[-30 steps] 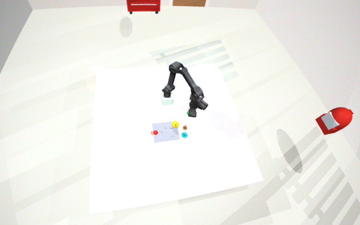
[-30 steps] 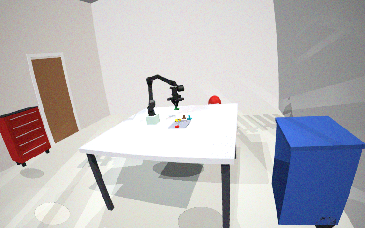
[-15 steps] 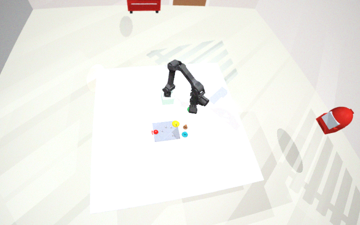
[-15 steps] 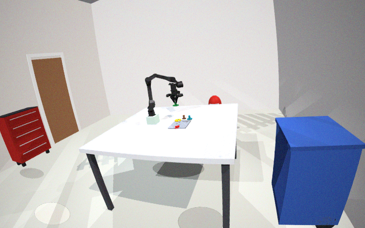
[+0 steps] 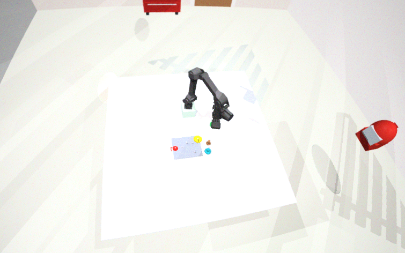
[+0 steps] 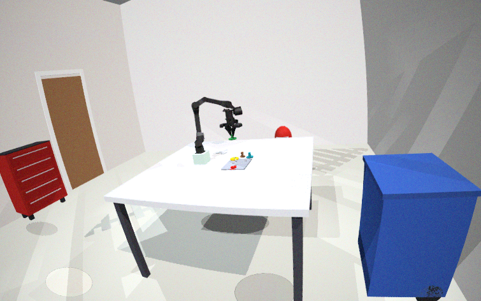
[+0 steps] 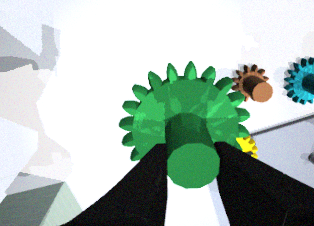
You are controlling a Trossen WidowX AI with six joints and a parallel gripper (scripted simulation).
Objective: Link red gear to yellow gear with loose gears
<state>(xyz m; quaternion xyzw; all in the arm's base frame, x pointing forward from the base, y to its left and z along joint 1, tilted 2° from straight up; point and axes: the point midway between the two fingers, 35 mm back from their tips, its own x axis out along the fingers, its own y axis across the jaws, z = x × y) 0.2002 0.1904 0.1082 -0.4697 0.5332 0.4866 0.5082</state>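
Now: gripper tip 27 cm to the left of the red gear, 15 cm above it and 14 cm short of it. The rest, counted from my gripper tip: brown gear 15 cm below, 8 cm ahead, 2 cm to the right; then yellow gear 15 cm below, 10 cm to the right, 6 cm ahead; then green gear 1 cm below.
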